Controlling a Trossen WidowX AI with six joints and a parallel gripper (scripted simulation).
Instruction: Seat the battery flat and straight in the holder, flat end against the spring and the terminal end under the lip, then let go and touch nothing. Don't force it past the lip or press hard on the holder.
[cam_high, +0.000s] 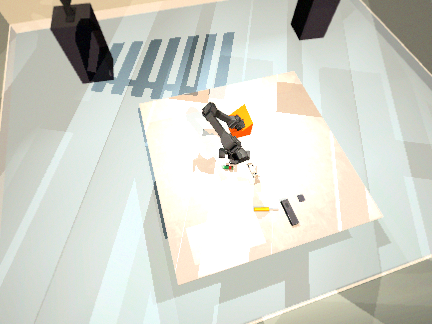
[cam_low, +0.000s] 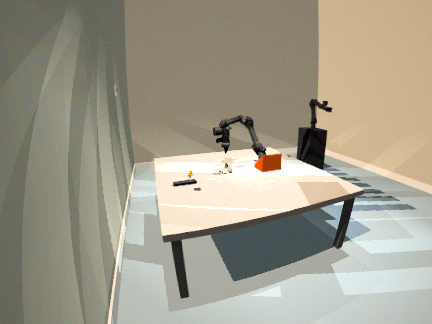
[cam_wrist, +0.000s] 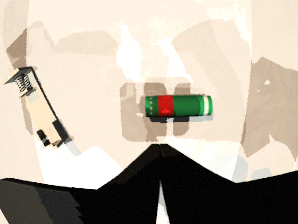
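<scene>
My gripper tip is now 10 mm past the battery, 20 mm to the left of it and 100 mm above it. Also, from my gripper tip: yellow-handled screwdriver (310 mm ahead, 150 mm to the left, 110 mm below); then small dark block (280 mm ahead, 390 mm to the left, 110 mm below); then long dark bar (360 mm ahead, 280 mm to the left, 100 mm below).
</scene>
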